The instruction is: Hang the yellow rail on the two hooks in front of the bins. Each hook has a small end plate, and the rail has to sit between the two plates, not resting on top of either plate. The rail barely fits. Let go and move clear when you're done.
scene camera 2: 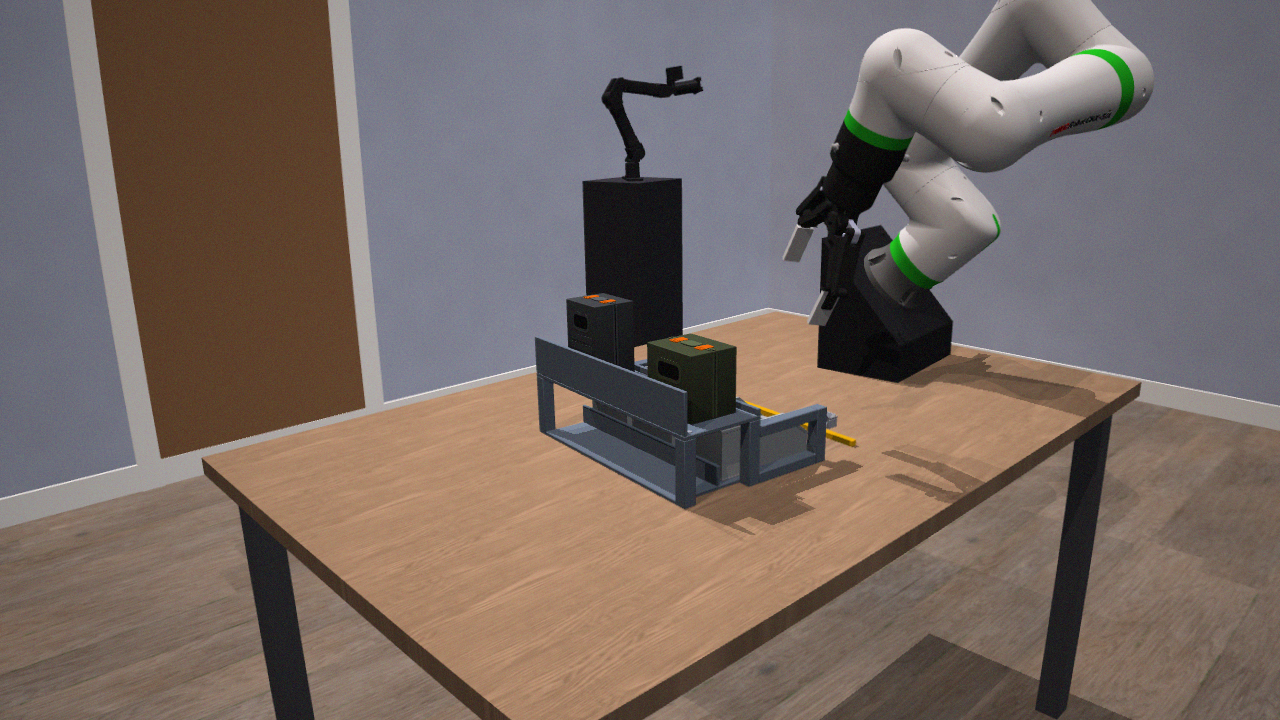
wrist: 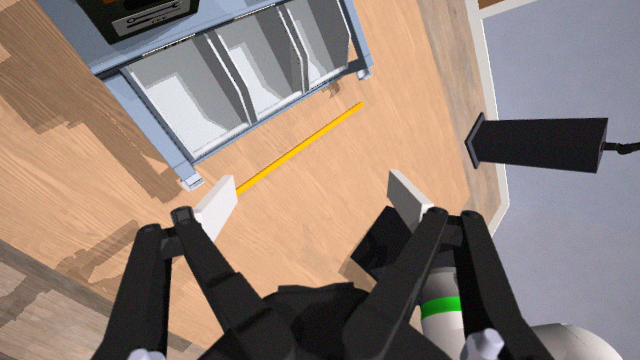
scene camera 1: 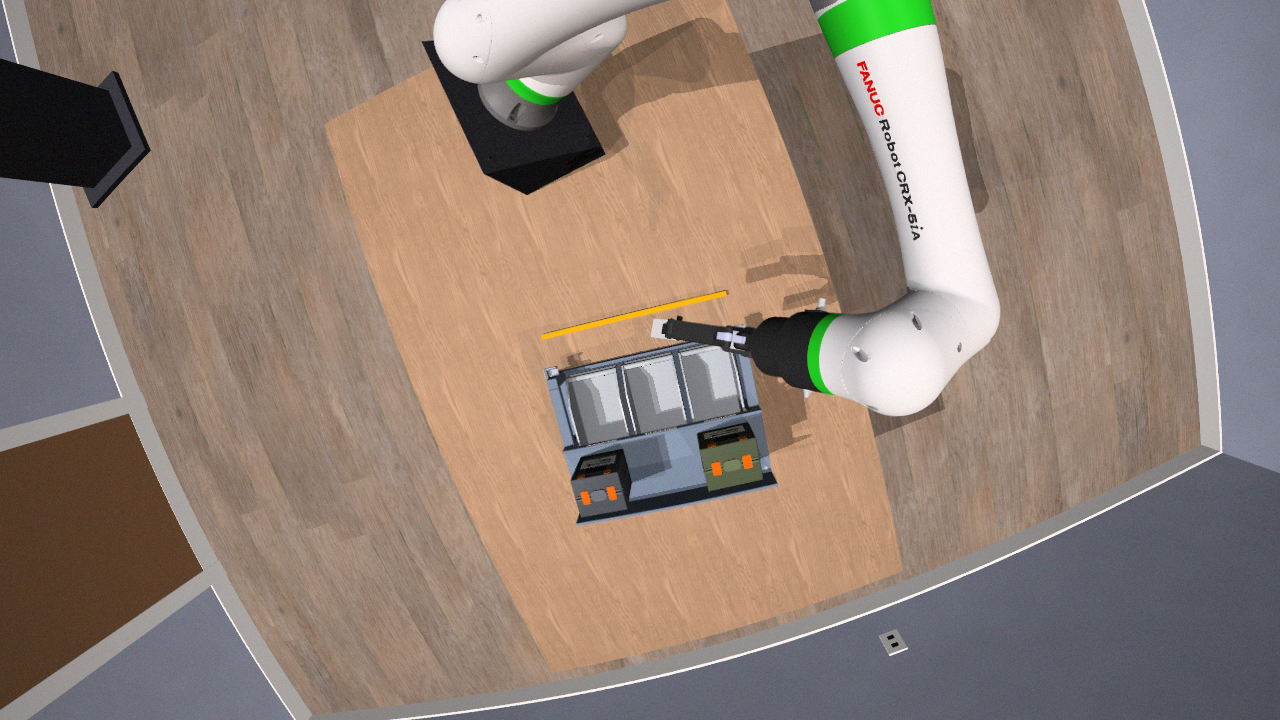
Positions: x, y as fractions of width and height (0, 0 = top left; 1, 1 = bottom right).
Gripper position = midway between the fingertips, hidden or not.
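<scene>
Black box: out of frame in the wrist view; visible in scene camera 1 (0.47, 0.67) and scene camera 2 (0.47, 0.45). My gripper: scene camera 1 (0.54, 0.47), scene camera 2 (0.63, 0.40), the wrist view (0.49, 0.52).
</scene>
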